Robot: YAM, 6 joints.
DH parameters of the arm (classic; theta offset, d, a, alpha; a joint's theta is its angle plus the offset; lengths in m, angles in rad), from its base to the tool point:
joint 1: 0 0.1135 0.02 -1.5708
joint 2: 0 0 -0.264 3.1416
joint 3: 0.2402 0 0.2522 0
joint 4: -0.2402 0 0.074 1.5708
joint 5: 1.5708 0 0 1.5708
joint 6: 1.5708 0.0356 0 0
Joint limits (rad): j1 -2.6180..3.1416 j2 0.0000..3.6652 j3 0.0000..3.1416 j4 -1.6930..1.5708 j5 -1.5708..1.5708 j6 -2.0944..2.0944
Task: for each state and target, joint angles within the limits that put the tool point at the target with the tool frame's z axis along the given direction. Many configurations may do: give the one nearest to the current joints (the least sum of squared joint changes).
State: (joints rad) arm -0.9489 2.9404 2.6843 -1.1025 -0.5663 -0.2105
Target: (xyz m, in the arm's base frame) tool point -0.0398 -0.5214 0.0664 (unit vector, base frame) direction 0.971 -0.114 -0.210
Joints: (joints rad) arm -1.7136 2.9607 2.6663 -1.3965 -1.3577 -0.2105
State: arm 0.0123 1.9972 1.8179 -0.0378 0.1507 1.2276
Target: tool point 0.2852 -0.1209 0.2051 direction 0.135 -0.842 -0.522
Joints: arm -0.3136 1.5585 0.9346 -0.3075 0.8624 1.2276
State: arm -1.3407 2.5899 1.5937 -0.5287 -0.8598 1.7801
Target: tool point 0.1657 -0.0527 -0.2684 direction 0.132 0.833 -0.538
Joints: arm -0.4727 3.3424 1.2688 0.0500 -0.9297 1.7801
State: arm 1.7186 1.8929 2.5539 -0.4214 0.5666 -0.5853
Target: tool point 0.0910 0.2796 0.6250 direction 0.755 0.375 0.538
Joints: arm 1.3345 1.6535 2.1917 0.2440 0.7026 -0.5853
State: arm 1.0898 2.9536 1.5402 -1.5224 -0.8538 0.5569
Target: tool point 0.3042 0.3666 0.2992 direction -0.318 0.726 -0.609
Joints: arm 0.8238 2.2593 2.2969 -1.1290 -0.8139 0.5569
